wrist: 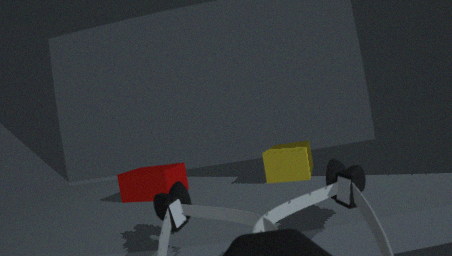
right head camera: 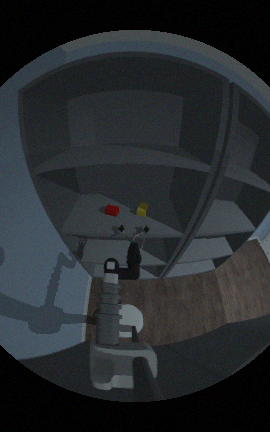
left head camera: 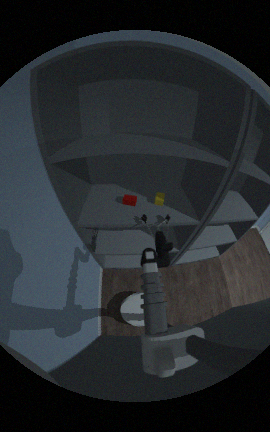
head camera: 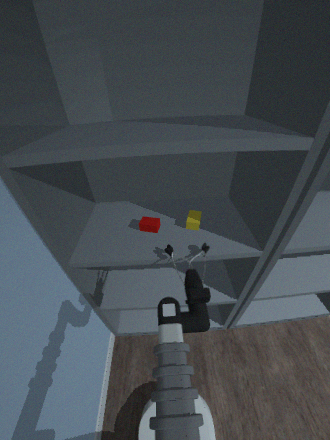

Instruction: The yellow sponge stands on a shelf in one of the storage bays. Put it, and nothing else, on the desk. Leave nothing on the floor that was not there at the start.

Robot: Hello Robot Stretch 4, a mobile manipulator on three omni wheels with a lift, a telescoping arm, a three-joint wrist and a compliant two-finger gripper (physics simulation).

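Pixels of known places: gripper, fingertip midpoint: [wrist: 256, 186] [right head camera: 133, 225] [left head camera: 155, 214] [head camera: 186, 244]; robot's base, origin of the base link: [right head camera: 124, 319] [left head camera: 138, 308].
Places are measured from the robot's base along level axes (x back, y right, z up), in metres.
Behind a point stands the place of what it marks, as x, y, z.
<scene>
The yellow sponge [head camera: 193, 220] {-0.724, 0.146, 1.008} [left head camera: 159, 199] {-0.714, 0.145, 1.008} [right head camera: 142, 210] {-0.712, 0.154, 1.008} [wrist: 287, 164] {-0.707, 0.142, 0.988} stands on a middle shelf [head camera: 115, 245] {-0.635, -0.227, 0.963} of the left bay, partly in shadow. My gripper [head camera: 187, 248] {-0.583, 0.092, 0.994} [left head camera: 156, 219] {-0.583, 0.092, 0.994} [right head camera: 134, 229] {-0.583, 0.092, 0.994} [wrist: 256, 186] {-0.583, 0.092, 0.994} is open, with nothing between its fingers. Its fingertips are over the front part of that shelf, short of the sponge and apart from it. In the wrist view the sponge shows beyond the gap between the fingertips, nearer the right one. The desk does not show in these views.
A red block [head camera: 149, 224] {-0.715, -0.067, 1.008} [left head camera: 129, 200] {-0.712, -0.067, 1.003} [right head camera: 111, 210] {-0.712, -0.062, 1.004} [wrist: 150, 183] {-0.708, -0.060, 0.990} lies on the same shelf, left of the sponge, beyond the left fingertip. An upright divider [head camera: 280, 230] {-0.539, 0.450, 1.083} bounds the bay at right. Another shelf [head camera: 160, 147] {-0.542, 0.005, 1.406} is above. A blue wall [head camera: 35, 270] {-0.453, -0.472, 1.046} stands at left.
</scene>
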